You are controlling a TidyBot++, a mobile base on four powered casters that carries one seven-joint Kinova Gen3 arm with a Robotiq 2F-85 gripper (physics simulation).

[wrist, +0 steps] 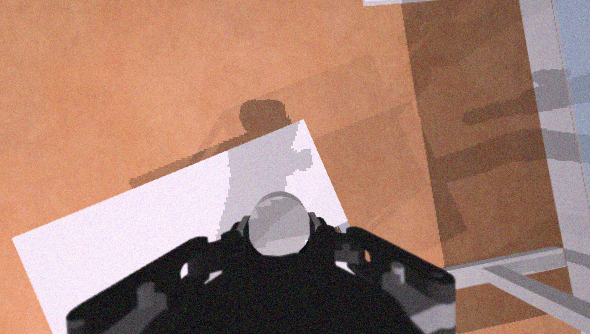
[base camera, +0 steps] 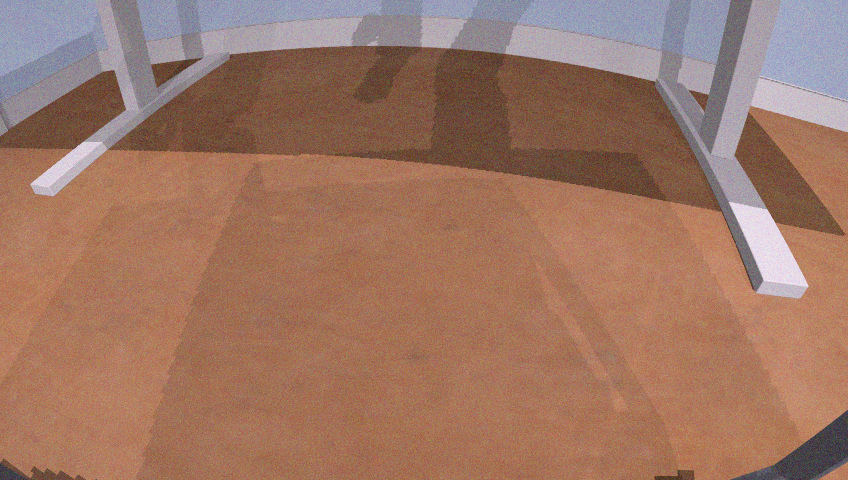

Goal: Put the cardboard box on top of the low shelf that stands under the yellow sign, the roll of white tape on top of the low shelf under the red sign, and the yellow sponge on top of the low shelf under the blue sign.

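Places are measured from the arm's base along level axes (x ahead, y left, z up), in metres.
Pixels of known places: gripper, fingertip midpoint: (wrist: pixel 279 224).
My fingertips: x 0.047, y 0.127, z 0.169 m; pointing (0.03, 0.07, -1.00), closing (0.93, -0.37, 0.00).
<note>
Behind a point stands the place of what it marks.
A pale round thing, which looks like the roll of white tape (wrist: pixel 279 231) {z 0.191, x 0.047, y 0.127 m}, sits between the fingertips in the wrist view, with its round face toward the camera. My gripper (wrist: pixel 279 224) {z 0.169, x 0.047, y 0.127 m} is shut on it and holds it above a flat white panel (wrist: pixel 125 220). I cannot tell what the panel belongs to. The gripper's shadow falls across the panel and onto the floor. The cardboard box, the yellow sponge, the low shelves and the coloured signs do not show in either view.
Grey table legs with long feet stand at the left (base camera: pixel 68 166) and right (base camera: pixel 767 249) in the base view. A foot (wrist: pixel 520 260) also shows at the lower right of the wrist view. A blue wall (base camera: pixel 595 23) {z -0.275, x 1.156, y -0.471 m} with a pale skirting board stands behind. Shadows cross the brown floor.
</note>
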